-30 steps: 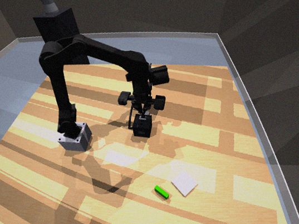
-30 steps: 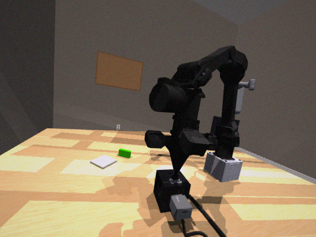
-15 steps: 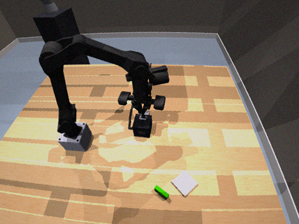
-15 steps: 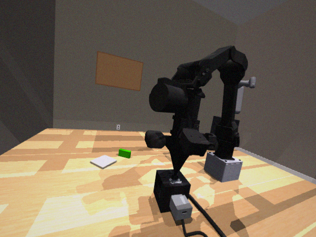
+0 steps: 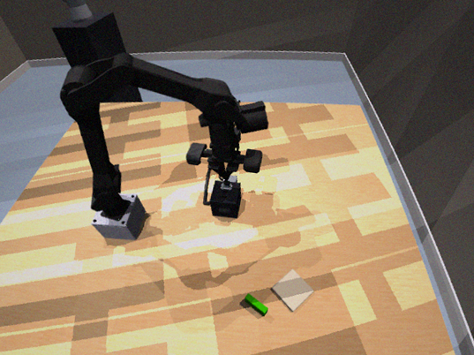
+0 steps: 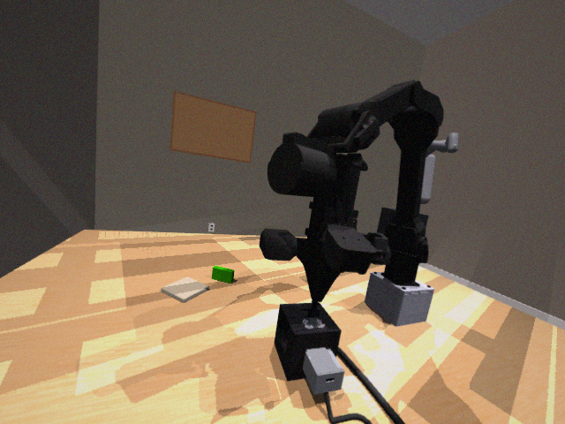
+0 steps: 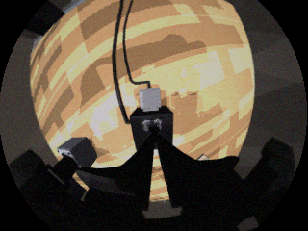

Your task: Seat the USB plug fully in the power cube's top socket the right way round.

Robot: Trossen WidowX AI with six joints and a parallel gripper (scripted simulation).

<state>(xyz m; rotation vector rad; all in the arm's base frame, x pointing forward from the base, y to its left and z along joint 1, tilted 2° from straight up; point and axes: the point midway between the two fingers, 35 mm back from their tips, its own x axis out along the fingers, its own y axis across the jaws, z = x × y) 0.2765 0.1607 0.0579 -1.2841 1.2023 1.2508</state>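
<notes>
My gripper tip is 5 cm above the grey socket. Also, from my gripper tip: dark USB plug: 2 cm below; then white tile: 23 cm ahead, 22 cm to the right, 11 cm below; then green block: 28 cm to the right, 15 cm ahead, 10 cm below.
</notes>
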